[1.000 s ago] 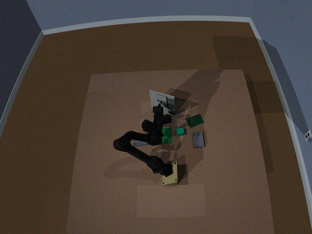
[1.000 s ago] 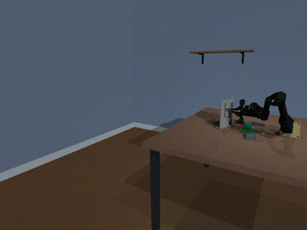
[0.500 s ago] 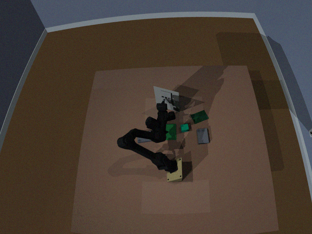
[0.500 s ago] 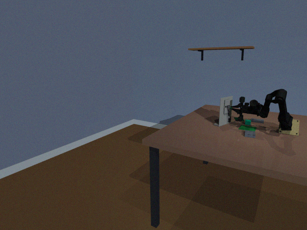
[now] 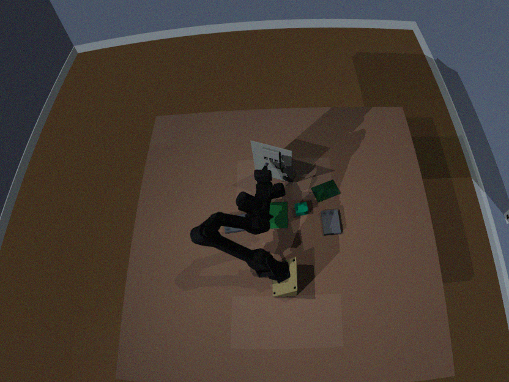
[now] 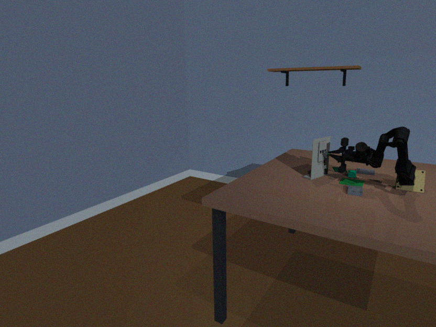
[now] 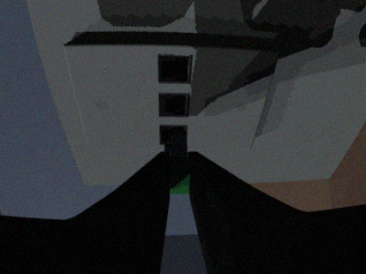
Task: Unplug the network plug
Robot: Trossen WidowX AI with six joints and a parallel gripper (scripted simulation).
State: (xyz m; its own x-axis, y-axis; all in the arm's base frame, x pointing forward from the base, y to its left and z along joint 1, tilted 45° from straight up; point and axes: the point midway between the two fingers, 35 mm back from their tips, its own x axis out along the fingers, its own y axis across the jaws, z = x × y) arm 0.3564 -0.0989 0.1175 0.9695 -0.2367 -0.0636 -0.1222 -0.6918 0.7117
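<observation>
Right now the green square is 14 cm behind my gripper tip and 15 cm below it. Round my gripper tip: network plug: right at my gripper tip; then teal cube: 14 cm behind, 12 cm to the right, 14 cm below; then upright panel: 5 cm ahead, 3 cm to the right, 5 cm below.
</observation>
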